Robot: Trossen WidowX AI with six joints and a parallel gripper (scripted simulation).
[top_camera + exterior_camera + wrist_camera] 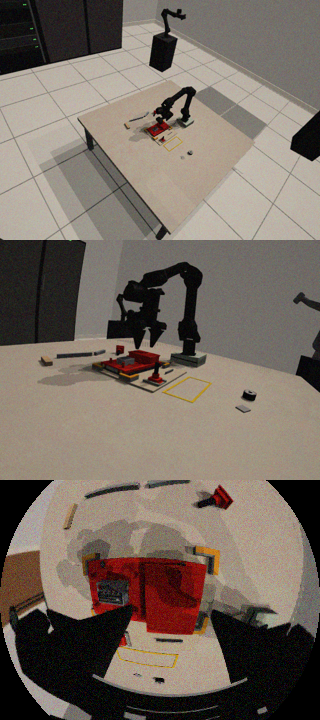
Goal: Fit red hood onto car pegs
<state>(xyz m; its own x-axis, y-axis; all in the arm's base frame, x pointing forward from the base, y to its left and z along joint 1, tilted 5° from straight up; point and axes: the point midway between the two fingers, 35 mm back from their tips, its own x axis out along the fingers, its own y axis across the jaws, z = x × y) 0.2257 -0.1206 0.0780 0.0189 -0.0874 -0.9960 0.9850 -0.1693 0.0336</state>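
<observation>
The red hood lies 3 cm below my gripper tip. Round my gripper tip: grey bar 25 cm to the right, 9 cm ahead, 6 cm below; wooden block 26 cm to the right, 23 cm ahead, 6 cm below; grey engine block 9 cm ahead, 4 cm below, 2 cm to the right.
</observation>
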